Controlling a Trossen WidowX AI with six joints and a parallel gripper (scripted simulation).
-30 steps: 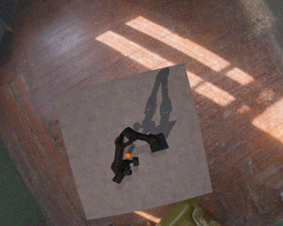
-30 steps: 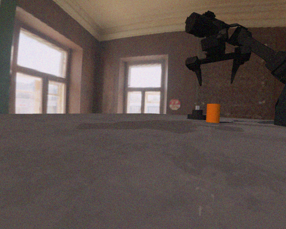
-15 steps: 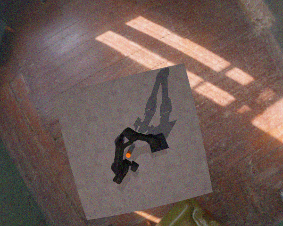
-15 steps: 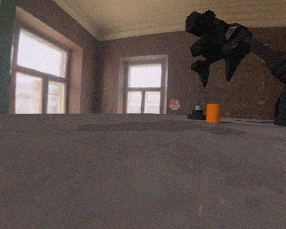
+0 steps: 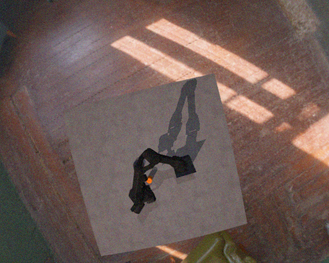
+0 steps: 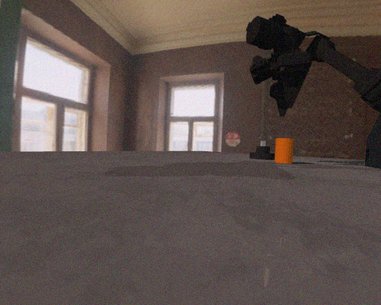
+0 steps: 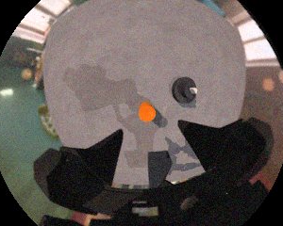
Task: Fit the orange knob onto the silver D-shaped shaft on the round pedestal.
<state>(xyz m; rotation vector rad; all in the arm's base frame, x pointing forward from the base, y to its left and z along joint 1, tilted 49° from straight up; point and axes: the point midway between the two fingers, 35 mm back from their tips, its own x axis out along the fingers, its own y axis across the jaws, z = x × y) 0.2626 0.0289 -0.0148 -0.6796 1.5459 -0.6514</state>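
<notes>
The orange knob lies 8 cm below my gripper tip. From my gripper tip the other things lie so: round pedestal 5 cm ahead, 13 cm to the right, 9 cm below.
</notes>
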